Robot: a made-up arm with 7 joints.
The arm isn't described. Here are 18 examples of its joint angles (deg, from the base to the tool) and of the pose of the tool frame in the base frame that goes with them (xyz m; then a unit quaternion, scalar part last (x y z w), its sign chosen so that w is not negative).
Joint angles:
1: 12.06 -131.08 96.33 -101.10 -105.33 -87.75 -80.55
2: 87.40 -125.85 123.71 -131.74 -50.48 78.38 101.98
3: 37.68 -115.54 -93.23 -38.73 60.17 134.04 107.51
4: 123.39 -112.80 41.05 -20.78 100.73 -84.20 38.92
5: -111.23 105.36 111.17 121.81 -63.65 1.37 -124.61
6: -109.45 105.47 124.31 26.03 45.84 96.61 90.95
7: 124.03 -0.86 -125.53 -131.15 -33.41 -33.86 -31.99
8: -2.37 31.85 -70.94 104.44 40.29 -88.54 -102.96
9: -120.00 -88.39 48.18 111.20 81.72 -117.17 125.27
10: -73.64 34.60 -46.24 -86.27 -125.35 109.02 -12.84
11: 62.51 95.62 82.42 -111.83 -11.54 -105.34 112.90
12: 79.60 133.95 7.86 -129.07 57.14 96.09 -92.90
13: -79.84 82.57 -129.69 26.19 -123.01 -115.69 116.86
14: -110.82 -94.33 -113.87 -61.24 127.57 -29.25 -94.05
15: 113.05 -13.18 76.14 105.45 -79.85 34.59 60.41
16: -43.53 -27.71 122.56 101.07 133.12 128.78 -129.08
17: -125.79 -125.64 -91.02 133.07 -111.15 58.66 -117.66
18: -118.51 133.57 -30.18 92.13 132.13 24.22 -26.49
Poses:
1: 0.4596 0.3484 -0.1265 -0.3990 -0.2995 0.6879 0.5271
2: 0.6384 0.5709 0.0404 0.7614 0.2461 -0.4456 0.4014
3: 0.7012 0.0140 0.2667 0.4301 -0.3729 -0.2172 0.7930
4: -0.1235 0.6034 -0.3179 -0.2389 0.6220 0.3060 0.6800
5: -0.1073 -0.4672 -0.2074 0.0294 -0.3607 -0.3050 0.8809
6: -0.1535 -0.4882 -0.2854 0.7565 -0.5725 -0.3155 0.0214
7: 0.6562 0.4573 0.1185 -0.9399 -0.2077 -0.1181 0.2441
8: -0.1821 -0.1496 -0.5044 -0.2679 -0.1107 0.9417 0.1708
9: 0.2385 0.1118 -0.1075 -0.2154 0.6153 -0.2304 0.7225
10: -0.0870 -0.1960 0.1951 0.5962 -0.2395 -0.6228 0.4464
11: -0.2145 -0.2142 -0.3297 0.5419 -0.5332 0.3763 0.5296
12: -0.4112 0.3951 -0.7833 -0.6246 -0.6012 0.4783 0.1400
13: 0.2101 -0.1429 -0.1078 -0.8467 -0.3017 -0.4339 0.0624
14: 0.0775 -0.1826 0.0344 -0.4381 -0.1012 -0.0593 0.8912
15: 0.3941 -0.3491 0.0062 0.2392 -0.3105 -0.0414 0.9191
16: -0.8116 0.0079 -0.4706 -0.3505 0.9051 0.0634 0.2323
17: -0.2343 0.6526 0.0105 0.1924 0.4666 0.7392 0.4459
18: -0.0154 -0.4189 -0.3087 0.0456 0.6352 -0.3373 0.6933
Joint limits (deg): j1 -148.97..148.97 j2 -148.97..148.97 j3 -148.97..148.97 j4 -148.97..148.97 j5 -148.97..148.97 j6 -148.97..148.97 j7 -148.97..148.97
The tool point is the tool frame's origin. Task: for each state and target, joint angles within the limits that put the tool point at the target. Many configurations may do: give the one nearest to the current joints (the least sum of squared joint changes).
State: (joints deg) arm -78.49 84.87 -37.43 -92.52 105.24 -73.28 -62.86
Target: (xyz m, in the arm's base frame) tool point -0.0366 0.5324 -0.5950
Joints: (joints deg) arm -62.02 83.94 -4.22 -85.42 109.20 -85.83 -48.59
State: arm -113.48 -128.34 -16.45 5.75 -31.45 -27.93 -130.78
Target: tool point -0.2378 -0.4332 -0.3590
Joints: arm -114.95 -143.67 -16.55 -1.09 -32.80 -12.61 -123.23
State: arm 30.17 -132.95 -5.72 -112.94 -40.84 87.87 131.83
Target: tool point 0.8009 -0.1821 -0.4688
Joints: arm -13.23 -147.80 12.95 -91.97 -39.82 97.14 145.99
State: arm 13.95 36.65 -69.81 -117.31 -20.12 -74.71 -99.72
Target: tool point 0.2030 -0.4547 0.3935
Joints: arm 1.36 48.38 -83.26 -104.67 -24.78 -86.75 -77.87
